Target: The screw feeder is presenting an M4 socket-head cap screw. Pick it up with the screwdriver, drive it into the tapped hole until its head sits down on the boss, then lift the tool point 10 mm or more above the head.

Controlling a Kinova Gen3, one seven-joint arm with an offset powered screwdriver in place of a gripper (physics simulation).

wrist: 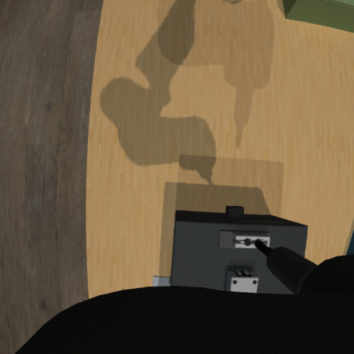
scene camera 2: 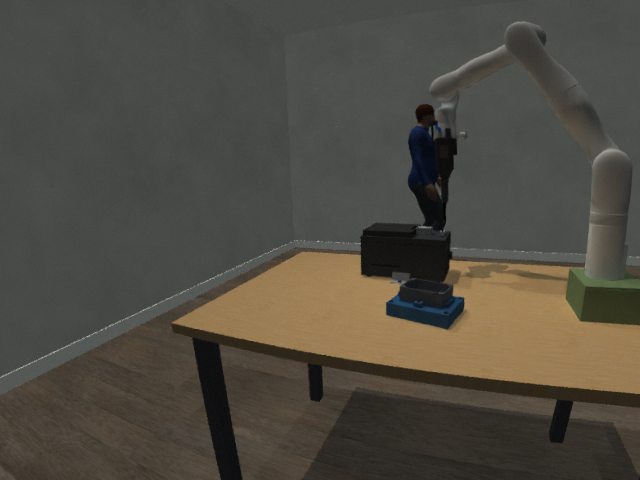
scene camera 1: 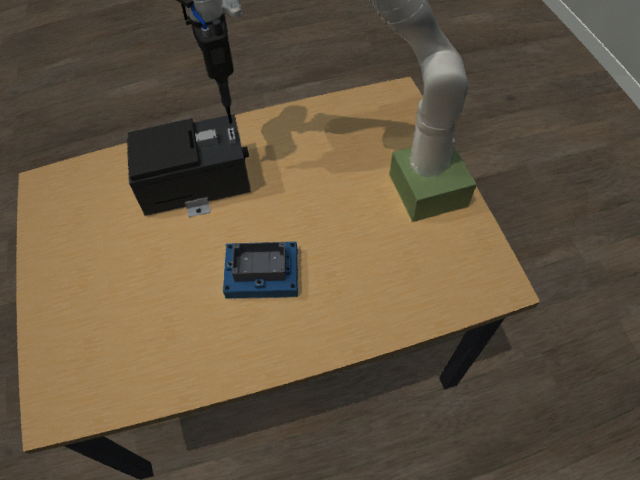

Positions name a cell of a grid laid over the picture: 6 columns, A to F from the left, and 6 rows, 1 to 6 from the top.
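I see a blue fixture (scene camera 2: D4), and it is 0.91 m from the lens. A black screw feeder (scene camera 2: D4) is 1.19 m from the lens, and the marked spots on the black screw feeder and the blue fixture are 0.32 m apart.
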